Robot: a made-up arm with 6 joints. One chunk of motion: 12 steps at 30 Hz.
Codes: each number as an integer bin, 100 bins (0 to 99) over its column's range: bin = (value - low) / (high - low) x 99, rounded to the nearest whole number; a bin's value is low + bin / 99 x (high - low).
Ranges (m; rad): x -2..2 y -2..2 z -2..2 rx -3.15..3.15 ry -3.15..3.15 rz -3.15..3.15
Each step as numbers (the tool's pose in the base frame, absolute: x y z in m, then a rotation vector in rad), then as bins.
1 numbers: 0.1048 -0.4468 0.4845 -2.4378 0.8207 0.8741
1 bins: 52 38 61 11 62 63
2 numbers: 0.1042 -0.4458 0.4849 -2.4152 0.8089 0.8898
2 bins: 52 38 62 12 62 63
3 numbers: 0.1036 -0.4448 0.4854 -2.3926 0.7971 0.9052
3 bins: 52 38 62 12 62 64
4 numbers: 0.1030 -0.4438 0.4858 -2.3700 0.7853 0.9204
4 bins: 52 39 62 12 62 64
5 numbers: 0.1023 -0.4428 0.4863 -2.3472 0.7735 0.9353
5 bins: 52 39 62 13 62 64
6 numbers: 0.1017 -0.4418 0.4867 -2.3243 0.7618 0.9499
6 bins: 52 39 62 13 61 64
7 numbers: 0.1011 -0.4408 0.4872 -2.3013 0.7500 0.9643
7 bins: 52 39 62 13 61 65
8 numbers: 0.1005 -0.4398 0.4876 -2.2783 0.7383 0.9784
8 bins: 52 39 62 14 61 65
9 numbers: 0.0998 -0.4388 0.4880 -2.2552 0.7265 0.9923
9 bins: 52 39 62 14 61 65
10 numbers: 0.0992 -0.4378 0.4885 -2.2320 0.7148 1.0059
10 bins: 52 39 62 14 61 65
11 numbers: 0.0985 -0.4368 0.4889 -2.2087 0.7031 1.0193
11 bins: 52 39 62 15 61 66
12 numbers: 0.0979 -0.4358 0.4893 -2.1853 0.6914 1.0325
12 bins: 52 39 62 15 60 66
